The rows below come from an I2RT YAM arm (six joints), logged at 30 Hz.
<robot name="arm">
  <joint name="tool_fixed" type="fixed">
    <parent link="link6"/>
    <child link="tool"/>
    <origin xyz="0 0 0" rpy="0 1.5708 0"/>
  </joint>
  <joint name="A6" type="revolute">
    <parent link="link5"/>
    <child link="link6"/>
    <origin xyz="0.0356 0 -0.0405"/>
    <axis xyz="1 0 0"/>
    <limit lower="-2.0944" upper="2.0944"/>
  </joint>
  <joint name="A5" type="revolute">
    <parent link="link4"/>
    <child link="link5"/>
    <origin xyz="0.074 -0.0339 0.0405"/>
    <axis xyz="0 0 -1"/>
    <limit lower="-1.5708" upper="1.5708"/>
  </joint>
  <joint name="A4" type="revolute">
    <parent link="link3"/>
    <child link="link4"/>
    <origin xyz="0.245 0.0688 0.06"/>
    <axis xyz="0 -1 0"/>
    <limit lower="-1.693" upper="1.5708"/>
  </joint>
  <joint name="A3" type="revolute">
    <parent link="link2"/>
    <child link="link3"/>
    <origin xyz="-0.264 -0.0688 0"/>
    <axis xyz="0 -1 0"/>
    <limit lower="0" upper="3.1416"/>
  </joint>
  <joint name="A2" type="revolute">
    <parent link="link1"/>
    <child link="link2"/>
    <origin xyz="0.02 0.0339 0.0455"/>
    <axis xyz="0 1 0"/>
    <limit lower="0" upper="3.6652"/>
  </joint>
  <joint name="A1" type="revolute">
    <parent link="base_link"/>
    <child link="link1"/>
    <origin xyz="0 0 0.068"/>
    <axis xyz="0 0 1"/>
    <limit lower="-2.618" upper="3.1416"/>
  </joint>
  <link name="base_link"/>
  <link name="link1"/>
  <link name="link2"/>
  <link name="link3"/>
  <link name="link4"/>
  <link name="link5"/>
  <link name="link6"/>
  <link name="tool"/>
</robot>
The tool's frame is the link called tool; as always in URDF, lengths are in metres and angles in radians.
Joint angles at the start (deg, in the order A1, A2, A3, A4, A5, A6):
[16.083 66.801 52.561 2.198 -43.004 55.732]
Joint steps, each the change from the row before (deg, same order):
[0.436 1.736 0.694 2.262 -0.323 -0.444]
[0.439 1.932 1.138 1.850 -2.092 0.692]
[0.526 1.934 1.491 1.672 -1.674 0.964]
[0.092 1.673 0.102 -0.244 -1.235 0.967]
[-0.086 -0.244 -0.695 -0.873 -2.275 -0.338]
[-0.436 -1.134 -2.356 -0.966 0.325 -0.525]
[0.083 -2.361 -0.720 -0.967 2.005 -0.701]
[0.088 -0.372 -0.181 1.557 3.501 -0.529]
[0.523 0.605 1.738 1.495 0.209 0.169]
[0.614 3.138 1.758 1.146 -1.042 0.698]
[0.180 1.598 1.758 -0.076 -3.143 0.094]
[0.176 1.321 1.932 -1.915 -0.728 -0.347]
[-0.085 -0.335 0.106 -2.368 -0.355 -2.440]
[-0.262 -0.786 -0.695 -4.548 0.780 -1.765]
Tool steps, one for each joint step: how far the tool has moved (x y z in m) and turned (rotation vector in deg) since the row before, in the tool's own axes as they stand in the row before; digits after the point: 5 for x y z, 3 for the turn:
[-0.00386 -0.00009 0.00673 -1.110 0.148 -1.342]
[-0.00380 0.00097 0.00722 -2.002 1.688 -0.103]
[-0.00465 0.00212 0.00736 -1.870 1.392 0.018]
[-0.00003 -0.00801 0.00543 0.325 1.781 2.299]
[0.00395 -0.00307 -0.00088 -0.452 2.305 0.679]
[0.00735 -0.00894 -0.00415 1.515 0.081 1.223]
[0.00450 0.00585 -0.00631 0.701 -1.842 -1.224]
[-0.00216 0.00206 -0.00085 0.919 -3.497 -1.810]
[-0.00551 0.00943 0.00278 -1.666 -0.758 -1.744]
[-0.00525 -0.00356 0.01160 -0.720 1.501 0.796]
[-0.00387 0.00211 0.00521 -1.852 2.757 0.013]
[-0.00396 0.00079 0.00417 0.235 1.235 0.620]
[0.00207 -0.00097 -0.00142 0.859 0.928 -0.961]
[0.00619 -0.00631 -0.00330 2.898 0.883 1.664]

